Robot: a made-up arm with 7 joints. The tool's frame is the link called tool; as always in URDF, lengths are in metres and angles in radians. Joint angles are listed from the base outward.
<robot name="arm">
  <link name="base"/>
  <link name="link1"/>
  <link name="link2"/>
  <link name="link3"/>
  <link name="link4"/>
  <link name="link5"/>
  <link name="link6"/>
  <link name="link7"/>
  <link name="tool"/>
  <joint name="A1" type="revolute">
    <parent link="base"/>
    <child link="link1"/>
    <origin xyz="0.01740 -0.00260 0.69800" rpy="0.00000 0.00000 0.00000"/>
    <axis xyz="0 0 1"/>
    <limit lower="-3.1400" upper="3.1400"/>
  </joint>
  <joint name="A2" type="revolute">
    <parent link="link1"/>
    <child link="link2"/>
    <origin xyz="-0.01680 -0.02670 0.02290" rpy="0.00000 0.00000 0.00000"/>
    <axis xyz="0 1 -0.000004"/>
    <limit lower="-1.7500" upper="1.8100"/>
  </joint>
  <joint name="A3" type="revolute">
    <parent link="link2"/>
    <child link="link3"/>
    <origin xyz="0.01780 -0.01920 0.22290" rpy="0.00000 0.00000 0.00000"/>
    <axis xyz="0 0 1"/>
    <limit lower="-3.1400" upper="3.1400"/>
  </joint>
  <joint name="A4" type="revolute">
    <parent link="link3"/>
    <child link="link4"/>
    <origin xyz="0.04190 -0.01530 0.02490" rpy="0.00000 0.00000 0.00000"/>
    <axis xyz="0 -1 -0.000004"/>
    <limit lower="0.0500" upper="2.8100"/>
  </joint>
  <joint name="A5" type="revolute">
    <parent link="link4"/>
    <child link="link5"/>
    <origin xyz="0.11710 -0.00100 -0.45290" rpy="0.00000 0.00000 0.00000"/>
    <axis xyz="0 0.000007 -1"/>
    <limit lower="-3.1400" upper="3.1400"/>
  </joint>
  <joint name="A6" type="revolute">
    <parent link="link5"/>
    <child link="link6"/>
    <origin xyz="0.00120 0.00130 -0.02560" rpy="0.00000 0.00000 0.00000"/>
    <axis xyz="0 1 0.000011"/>
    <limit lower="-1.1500" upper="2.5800"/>
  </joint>
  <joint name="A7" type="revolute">
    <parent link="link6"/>
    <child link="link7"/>
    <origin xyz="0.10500 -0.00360 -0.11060" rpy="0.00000 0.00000 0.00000"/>
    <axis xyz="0 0.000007 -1"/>
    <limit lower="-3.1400" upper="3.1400"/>
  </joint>
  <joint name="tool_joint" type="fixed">
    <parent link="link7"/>
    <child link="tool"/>
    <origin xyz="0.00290 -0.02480 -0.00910" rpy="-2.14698 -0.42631 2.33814"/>
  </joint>
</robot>
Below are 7 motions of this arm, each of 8 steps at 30 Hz.
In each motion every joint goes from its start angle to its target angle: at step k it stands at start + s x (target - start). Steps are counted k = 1, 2, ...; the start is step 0. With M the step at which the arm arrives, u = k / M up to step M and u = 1 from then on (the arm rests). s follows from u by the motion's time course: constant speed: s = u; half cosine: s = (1 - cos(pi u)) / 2; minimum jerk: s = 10 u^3 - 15 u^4 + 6 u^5.
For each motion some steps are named. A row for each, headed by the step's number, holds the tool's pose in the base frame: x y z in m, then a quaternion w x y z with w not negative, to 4 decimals.
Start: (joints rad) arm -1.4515 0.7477 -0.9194 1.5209 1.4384 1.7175 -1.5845
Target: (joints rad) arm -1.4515 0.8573 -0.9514 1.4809 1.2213 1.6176 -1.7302
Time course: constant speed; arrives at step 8
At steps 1, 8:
1: -0.3966 -0.6135 0.6051 0.0780 -0.7056 -0.7019 -0.0578
8: -0.4338 -0.5617 0.5381 0.2053 -0.6655 -0.7167 -0.0354

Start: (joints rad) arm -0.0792 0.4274 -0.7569 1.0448 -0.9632 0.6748 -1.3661
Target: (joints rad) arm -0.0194 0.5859 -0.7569 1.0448 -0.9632 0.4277 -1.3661
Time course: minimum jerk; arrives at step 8
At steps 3, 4, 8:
3: 0.4514 -0.5316 0.5254 0.2935 0.4013 -0.5151 0.6982
4: 0.4594 -0.5205 0.5107 0.2719 0.4149 -0.5101 0.7026
8: 0.4739 -0.4945 0.4782 0.2231 0.4444 -0.4999 0.7092

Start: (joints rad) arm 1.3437 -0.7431 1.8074 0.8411 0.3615 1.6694 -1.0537
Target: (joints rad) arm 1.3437 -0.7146 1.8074 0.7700 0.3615 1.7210 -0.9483
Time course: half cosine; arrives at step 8
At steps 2, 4, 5, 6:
2: -0.3796 0.0979 0.5281 0.4417 -0.6323 -0.1898 -0.6075
4: -0.3648 0.1021 0.5224 0.4308 -0.6234 -0.1761 -0.6283
5: -0.3567 0.1042 0.5194 0.4250 -0.6181 -0.1688 -0.6394
6: -0.3498 0.1058 0.5170 0.4200 -0.6134 -0.1627 -0.6487

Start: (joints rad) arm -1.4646 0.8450 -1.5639 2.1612 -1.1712 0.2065 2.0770
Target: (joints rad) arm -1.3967 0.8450 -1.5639 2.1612 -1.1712 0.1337 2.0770
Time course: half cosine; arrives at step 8
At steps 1, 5, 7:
1: -0.4425 -0.6020 1.1397 0.1407 0.8085 -0.2866 -0.4944
5: -0.4111 -0.6254 1.1357 0.1488 0.8242 -0.2474 -0.4872
7: -0.3978 -0.6345 1.1340 0.1521 0.8302 -0.2310 -0.4841

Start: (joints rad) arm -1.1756 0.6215 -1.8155 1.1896 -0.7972 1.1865 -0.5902
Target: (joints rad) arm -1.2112 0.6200 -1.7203 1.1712 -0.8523 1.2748 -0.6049
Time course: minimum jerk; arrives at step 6
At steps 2, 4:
2: -0.6569 -0.1338 0.9141 0.9205 -0.3866 0.0186 -0.0526
4: -0.6565 -0.1390 0.8902 0.9306 -0.3588 -0.0001 -0.0732

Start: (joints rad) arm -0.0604 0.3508 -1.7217 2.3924 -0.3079 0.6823 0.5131
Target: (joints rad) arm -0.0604 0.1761 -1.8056 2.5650 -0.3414 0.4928 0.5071
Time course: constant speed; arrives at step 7
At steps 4, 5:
4: 0.1112 -0.3537 1.5492 0.3195 0.8587 0.0735 -0.3940
5: 0.0951 -0.3342 1.5601 0.3403 0.8509 0.0639 -0.3950

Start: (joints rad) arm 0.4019 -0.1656 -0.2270 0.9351 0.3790 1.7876 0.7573
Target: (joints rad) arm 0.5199 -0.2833 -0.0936 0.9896 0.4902 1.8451 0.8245
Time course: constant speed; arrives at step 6
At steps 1, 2, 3, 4, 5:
1: 0.4979 0.0750 0.7290 0.7352 -0.2843 -0.5447 0.2864
2: 0.4933 0.0971 0.7442 0.7296 -0.2726 -0.5554 0.2913
3: 0.4872 0.1188 0.7595 0.7238 -0.2606 -0.5659 0.2965
4: 0.4797 0.1401 0.7748 0.7179 -0.2483 -0.5761 0.3018
5: 0.4707 0.1609 0.7902 0.7118 -0.2357 -0.5860 0.3072

